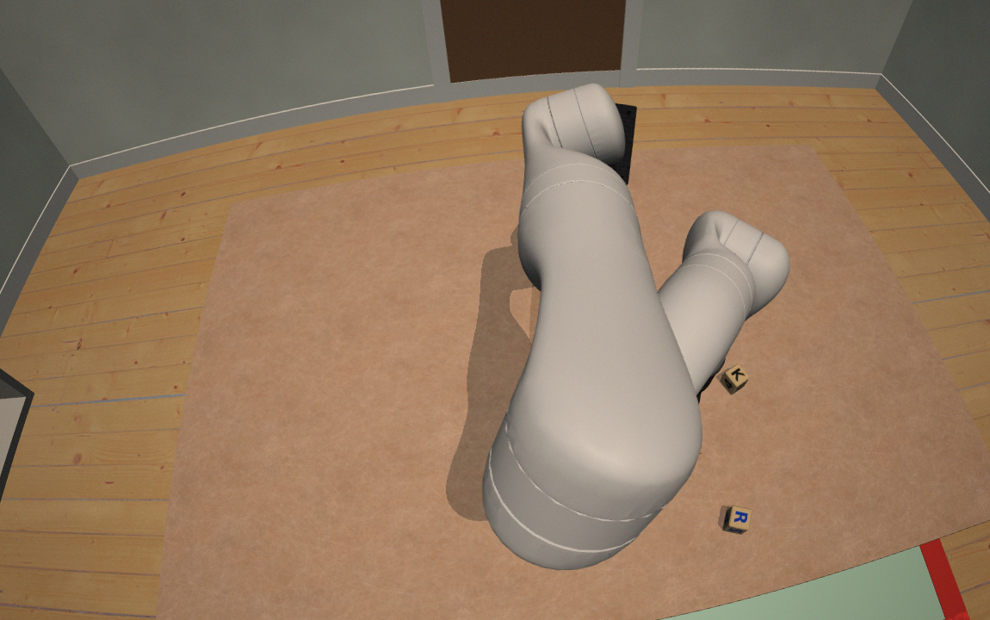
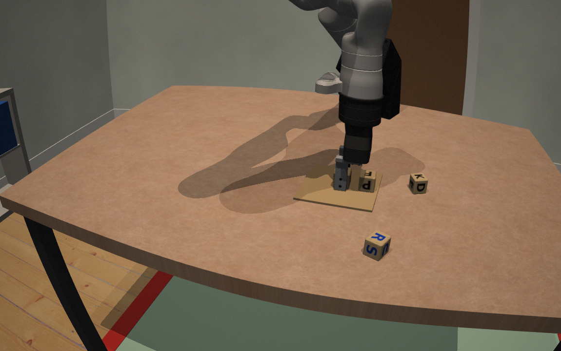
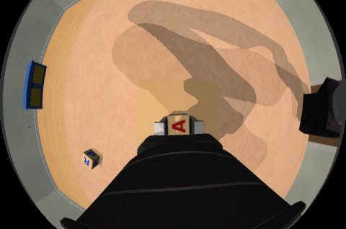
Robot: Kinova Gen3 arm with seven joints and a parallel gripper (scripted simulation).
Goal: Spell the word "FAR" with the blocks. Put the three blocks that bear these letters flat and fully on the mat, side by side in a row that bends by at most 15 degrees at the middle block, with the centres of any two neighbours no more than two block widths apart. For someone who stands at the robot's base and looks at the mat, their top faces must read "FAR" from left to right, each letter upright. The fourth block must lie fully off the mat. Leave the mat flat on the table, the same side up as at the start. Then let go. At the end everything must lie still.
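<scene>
My hand is 2 cm above the tan mat. The rest, counted from my hand: F block 5 cm to the left; then R block 18 cm ahead, 9 cm to the left, 1 cm below; then K block 15 cm to the left, 3 cm behind, 1 cm below.
</scene>
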